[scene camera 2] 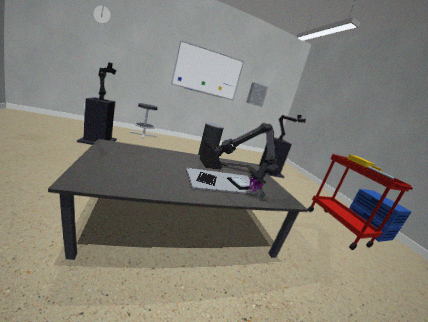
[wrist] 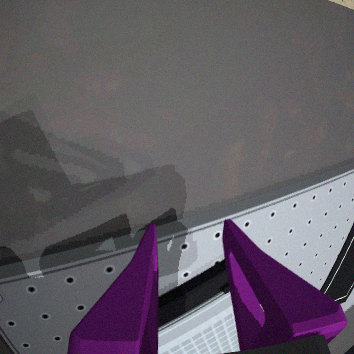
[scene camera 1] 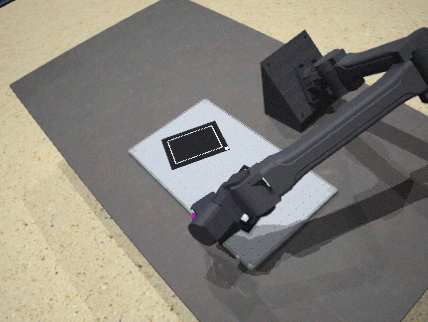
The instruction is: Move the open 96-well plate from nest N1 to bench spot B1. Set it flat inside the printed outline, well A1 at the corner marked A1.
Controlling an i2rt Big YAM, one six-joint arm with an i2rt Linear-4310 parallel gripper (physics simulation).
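Places are measured from the arm's base along level axes (x ahead, y left, z up), in metres.
Pixels of known places: gripper, fingertip midpoint: [scene camera 2: 251, 190] [wrist: 189, 230]; arm's base, link origin: [scene camera 2: 214, 153] [scene camera 1: 311, 81].
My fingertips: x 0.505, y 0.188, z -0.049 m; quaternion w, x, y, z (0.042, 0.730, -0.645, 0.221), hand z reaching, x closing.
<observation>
For each thing: its top centre in the pictures, then the offset to it from my fingertips. "*": a spot on its surface instead. Level surfaces: height alone.
- open 96-well plate, surface spot: [wrist: 197, 327] * dx -0.087, dy -0.015, dz -0.004 m
- Bench spot B1, surface spot: [scene camera 1: 195, 145] [scene camera 2: 208, 178] * dx -0.143, dy -0.275, dz -0.028 m
- small white mark, top centre: [scene camera 1: 226, 148] dx -0.204, dy -0.205, dz -0.028 m
- dark table, surface height: dz -0.043 m
The open 96-well plate [wrist: 197, 327] is pale and gridded; part of it shows low in the wrist view, inside the black frame of nest N1 [wrist: 187, 292] [scene camera 2: 235, 183]. My gripper [wrist: 189, 230] [scene camera 2: 255, 184] is open, its purple fingers part way apart with nothing between them. In the wrist view the fingers overlap the sight of the plate's sides; their height over it is hard to tell. In scene camera 1 the wrist hides the plate and nest. Bench spot B1 [scene camera 1: 195, 145] [scene camera 2: 206, 178] is a black patch with a white outline, a small white mark [scene camera 1: 227, 148] at one corner.
The nest and B1 lie on a light perforated board [scene camera 1: 150, 155] [wrist: 280, 230] on the dark table [scene camera 1: 90, 85] [scene camera 2: 130, 170]. The arm is mounted on a black angled block [scene camera 1: 282, 85] [scene camera 2: 211, 142] behind the board. A red cart [scene camera 2: 370, 172] stands beyond the table's right end.
</observation>
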